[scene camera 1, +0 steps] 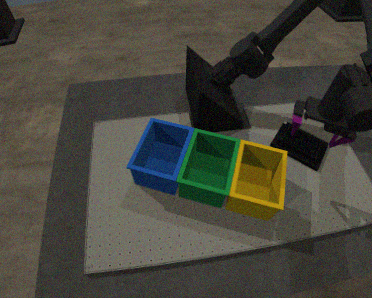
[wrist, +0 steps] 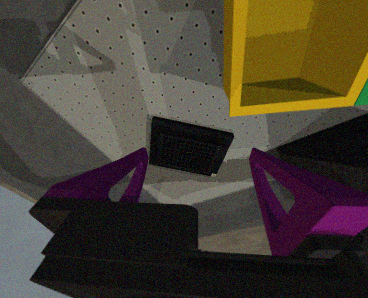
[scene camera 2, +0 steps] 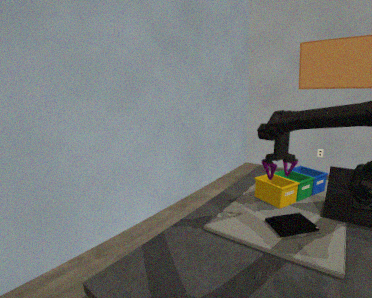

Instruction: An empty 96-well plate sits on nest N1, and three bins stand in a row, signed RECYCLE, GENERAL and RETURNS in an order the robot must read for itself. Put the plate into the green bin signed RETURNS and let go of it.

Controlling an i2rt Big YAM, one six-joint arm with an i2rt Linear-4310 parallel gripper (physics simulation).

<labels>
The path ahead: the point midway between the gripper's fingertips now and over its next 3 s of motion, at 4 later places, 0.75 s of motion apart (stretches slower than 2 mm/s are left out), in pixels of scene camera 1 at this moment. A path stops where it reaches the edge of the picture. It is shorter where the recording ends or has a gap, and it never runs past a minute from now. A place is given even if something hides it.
My gripper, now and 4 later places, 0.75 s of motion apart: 310, 139; 311, 138; 310, 140; 301, 133; 296, 139
</labels>
